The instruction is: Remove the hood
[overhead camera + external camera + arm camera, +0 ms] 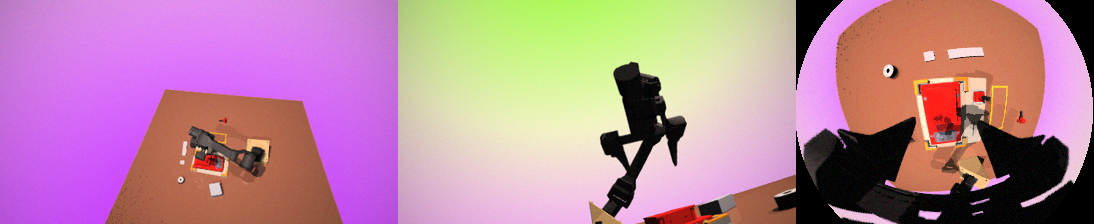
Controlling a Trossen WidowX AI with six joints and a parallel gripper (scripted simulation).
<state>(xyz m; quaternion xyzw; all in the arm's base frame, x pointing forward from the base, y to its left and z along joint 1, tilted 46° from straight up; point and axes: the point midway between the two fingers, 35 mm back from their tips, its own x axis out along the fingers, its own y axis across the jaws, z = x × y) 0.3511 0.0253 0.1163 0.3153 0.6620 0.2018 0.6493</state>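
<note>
Now: gripper tip 90 mm above the hood. Also, from my gripper tip: white bar: 160 mm ahead, 130 mm below, 90 mm to the right.
</note>
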